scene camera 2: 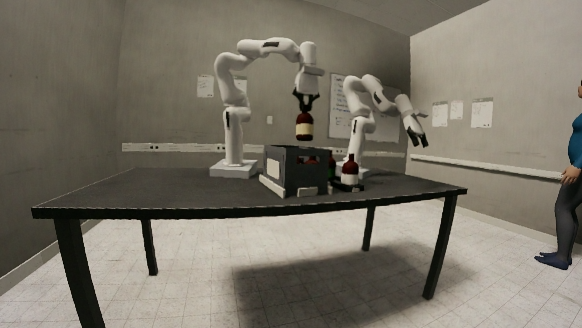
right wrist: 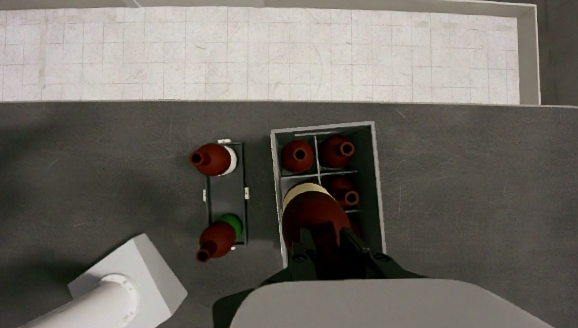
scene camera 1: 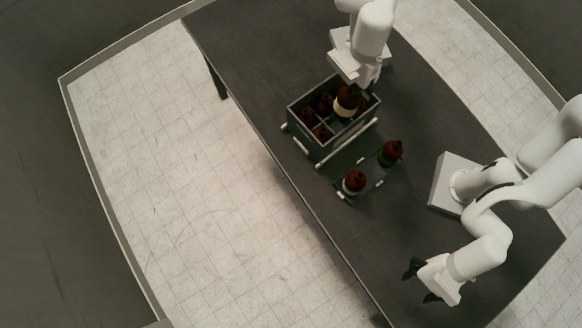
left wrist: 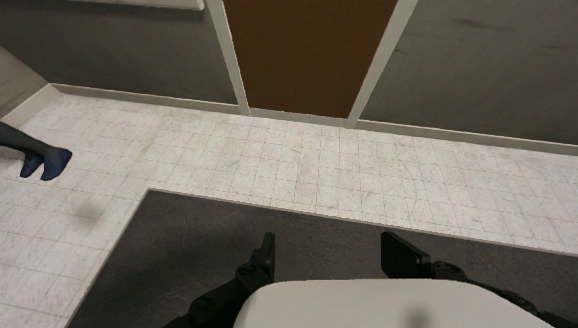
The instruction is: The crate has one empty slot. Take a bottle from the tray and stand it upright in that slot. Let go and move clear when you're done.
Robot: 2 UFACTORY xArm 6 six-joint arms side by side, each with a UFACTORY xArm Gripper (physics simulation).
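Places are measured from the left arm's base along level axes (x down, y right, z back), in centimetres.
Pixels of known places: left gripper, between the fingertips: [scene camera 2: 421, 146] [scene camera 1: 414, 288] [left wrist: 327, 250]; right gripper, between the fingertips: [scene camera 2: 305, 110] [right wrist: 323, 244] [scene camera 1: 352, 88]; left arm's base, origin of its link: [right wrist: 117, 299] [scene camera 1: 463, 186]; right arm's base, origin of its link: [scene camera 2: 234, 164].
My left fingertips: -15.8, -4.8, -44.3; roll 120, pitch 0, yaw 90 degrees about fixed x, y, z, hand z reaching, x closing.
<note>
For each thing: its top centre in the pictures, then the offset to it from my left fingertips, as dx, dy, dz. Level surfaces: height alone.
- brown bottle with a cream label, centre of its top: [right wrist: 332, 263] [scene camera 1: 354, 83] [scene camera 2: 305, 104] -14.6, +53.0, +25.1
- grey crate, centre of its top: [right wrist: 330, 202] [scene camera 1: 335, 103] [scene camera 2: 293, 146] +3.8, +57.6, +25.5
- tray, centre of its top: [right wrist: 224, 195] [scene camera 1: 370, 170] [scene camera 2: 338, 179] +18.8, +34.0, +23.1
- white-labelled bottle, centre of its top: [right wrist: 196, 158] [scene camera 1: 360, 175] [scene camera 2: 351, 153] +5.3, +34.9, +14.2
- green-labelled bottle, centre of its top: [right wrist: 202, 256] [scene camera 1: 399, 143] +5.3, +33.3, +32.0
- dark table, height of its surface: dx +21.3
A brown bottle with a cream label [scene camera 1: 345, 104] [scene camera 2: 304, 128] [right wrist: 312, 212] hangs upright above the grey crate [scene camera 1: 351, 132] [scene camera 2: 295, 172] [right wrist: 379, 200]. My right gripper [scene camera 1: 361, 92] [scene camera 2: 305, 107] [right wrist: 323, 244] is shut on its neck. In the right wrist view the bottle covers most of the crate's empty slot and the slots behind it. Brown bottles [scene camera 1: 322, 133] [right wrist: 298, 156] stand in other slots. The tray [scene camera 1: 371, 175] [right wrist: 225, 192] holds a white-labelled bottle [scene camera 1: 354, 182] [scene camera 2: 350, 175] [right wrist: 212, 159] and a green-labelled bottle [scene camera 1: 390, 153] [right wrist: 218, 240]. My left gripper [scene camera 1: 418, 286] [scene camera 2: 418, 142] [left wrist: 327, 250] is open and empty, away from both.
The dark table [scene camera 1: 250, 55] [scene camera 2: 175, 192] [left wrist: 200, 235] [right wrist: 440, 175] carries the crate and tray. The left arm's base [scene camera 1: 445, 185] [right wrist: 160, 285] stands beyond the tray. The right arm's base [scene camera 2: 232, 169] stands behind the crate. A person [scene camera 2: 570, 185] stands at the right of scene camera 2.
</note>
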